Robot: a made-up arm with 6 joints.
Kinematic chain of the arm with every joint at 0, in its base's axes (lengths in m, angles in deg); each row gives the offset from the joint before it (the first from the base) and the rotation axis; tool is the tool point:
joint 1: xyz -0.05 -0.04 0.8 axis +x
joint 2: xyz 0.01 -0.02 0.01 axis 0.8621 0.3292 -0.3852
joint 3: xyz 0.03 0 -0.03 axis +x
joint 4: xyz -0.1 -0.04 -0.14 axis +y
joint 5: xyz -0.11 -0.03 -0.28 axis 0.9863 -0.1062 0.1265
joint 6: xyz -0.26 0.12 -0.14 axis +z
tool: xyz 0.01 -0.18 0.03
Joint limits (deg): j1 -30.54..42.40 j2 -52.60..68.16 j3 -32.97..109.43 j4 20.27..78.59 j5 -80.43..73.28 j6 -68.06..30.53
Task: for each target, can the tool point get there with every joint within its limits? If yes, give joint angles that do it. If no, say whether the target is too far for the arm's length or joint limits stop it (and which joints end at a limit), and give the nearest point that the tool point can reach.
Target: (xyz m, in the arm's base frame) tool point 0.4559 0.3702 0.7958
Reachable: no: joint limits stop it (at a limit: joint 1, joint 2, joint 4, joint 5, joint 6) | nearest point -0.2186 0.4900 1.0092 | short by 0.718 m
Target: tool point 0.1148 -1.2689 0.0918
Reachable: no: too far | nearest point -0.2730 -0.5922 0.4818 | short by 0.872 m
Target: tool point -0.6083 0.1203 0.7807
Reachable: yes | joints -1.48 35.76 67.55 53.53 -27.99 -1.15
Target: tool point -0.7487 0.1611 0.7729
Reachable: yes | joints 5.52 23.97 20.67 34.20 42.45 -55.85
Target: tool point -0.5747 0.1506 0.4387
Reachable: yes | joints 36.25 -39.68 79.45 28.35 11.94 1.88
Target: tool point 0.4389 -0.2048 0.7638
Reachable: no: joint limits stop it (at a limit: joint 2, joint 3, joint 4, joint 5) | nearest point -0.2744 -0.4330 0.7137 | short by 0.751 m
